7 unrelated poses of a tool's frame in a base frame.
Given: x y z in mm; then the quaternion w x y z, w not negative.
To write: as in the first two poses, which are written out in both.
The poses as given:
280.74 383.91 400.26 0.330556 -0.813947 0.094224 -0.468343
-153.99 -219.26 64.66 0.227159 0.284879 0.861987 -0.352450
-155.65 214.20 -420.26 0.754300 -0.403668 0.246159 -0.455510
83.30 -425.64 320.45 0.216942 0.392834 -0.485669 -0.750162
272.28 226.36 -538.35 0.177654 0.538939 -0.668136 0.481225
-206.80 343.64 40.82 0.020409 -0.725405 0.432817 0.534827
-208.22 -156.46 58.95 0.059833 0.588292 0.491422 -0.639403
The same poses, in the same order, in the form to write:
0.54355 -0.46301 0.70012 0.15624 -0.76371 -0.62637 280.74 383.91 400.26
-0.73449 0.33100 -0.59243 0.65125 0.58925 -0.47819 -153.99 -219.26 64.66
0.46383 -0.88592 -0.00361 0.48845 0.25913 -0.83323 -155.65 214.20 -420.26
-0.59724 -0.70706 -0.37865 -0.05609 -0.43412 0.89911 83.30 -425.64 320.45
-0.35597 -0.54919 0.75610 -0.89115 -0.04407 -0.45156 272.28 226.36 -538.35
0.05326 -0.60611 -0.79360 -0.64977 -0.62451 0.43336 -206.80 343.64 40.82
-0.30066 0.50168 -0.81112 0.65471 -0.50985 -0.55804 -208.22 -156.46 58.95

